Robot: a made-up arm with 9 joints. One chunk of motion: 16 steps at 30 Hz.
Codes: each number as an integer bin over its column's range. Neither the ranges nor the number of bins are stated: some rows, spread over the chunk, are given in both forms.
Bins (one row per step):
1: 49 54 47 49 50 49 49 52 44
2: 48 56 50 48 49 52 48 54 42
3: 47 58 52 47 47 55 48 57 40
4: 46 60 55 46 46 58 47 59 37
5: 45 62 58 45 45 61 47 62 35
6: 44 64 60 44 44 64 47 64 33
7: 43 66 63 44 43 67 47 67 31
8: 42 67 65 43 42 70 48 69 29
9: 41 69 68 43 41 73 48 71 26
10: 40 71 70 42 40 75 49 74 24
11: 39 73 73 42 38 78 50 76 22
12: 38 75 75 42 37 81 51 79 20
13: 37 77 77 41 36 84 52 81 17
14: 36 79 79 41 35 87 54 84 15
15: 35 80 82 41 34 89 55 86 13
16: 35 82 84 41 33 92 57 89 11
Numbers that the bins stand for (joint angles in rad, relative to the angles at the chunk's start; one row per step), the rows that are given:
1: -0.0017 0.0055 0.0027 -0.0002 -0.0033 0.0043 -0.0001 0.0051 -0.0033
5: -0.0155 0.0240 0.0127 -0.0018 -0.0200 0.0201 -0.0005 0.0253 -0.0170
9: -0.0292 0.0403 0.0218 -0.0026 -0.0333 0.0359 -0.0003 0.0434 -0.0306
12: -0.0395 0.0542 0.0282 -0.0030 -0.0467 0.0464 0.0003 0.0596 -0.0397
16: -0.0498 0.0705 0.0364 -0.0034 -0.0600 0.0608 0.0015 0.0798 -0.0533
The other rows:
2: -0.0052 0.0101 0.0055 -0.0006 -0.0067 0.0083 -0.0003 0.0091 -0.0064
3: -0.0086 0.0147 0.0073 -0.0010 -0.0133 0.0122 -0.0003 0.0152 -0.0094
4: -0.0120 0.0194 0.0100 -0.0014 -0.0167 0.0162 -0.0005 0.0192 -0.0139
6: -0.0189 0.0287 0.0145 -0.0022 -0.0233 0.0240 -0.0005 0.0293 -0.0200
7: -0.0223 0.0333 0.0173 -0.0022 -0.0267 0.0280 -0.0005 0.0354 -0.0230
8: -0.0258 0.0357 0.0191 -0.0026 -0.0300 0.0319 -0.0003 0.0394 -0.0261
10: -0.0326 0.0449 0.0236 -0.0030 -0.0367 0.0385 -0.0001 0.0495 -0.0336
11: -0.0361 0.0496 0.0264 -0.0030 -0.0433 0.0424 0.0001 0.0535 -0.0367
13: -0.0429 0.0589 0.0300 -0.0034 -0.0500 0.0503 0.0005 0.0636 -0.0442
14: -0.0464 0.0635 0.0318 -0.0034 -0.0533 0.0542 0.0009 0.0697 -0.0473
15: -0.0498 0.0659 0.0345 -0.0034 -0.0567 0.0569 0.0011 0.0737 -0.0503

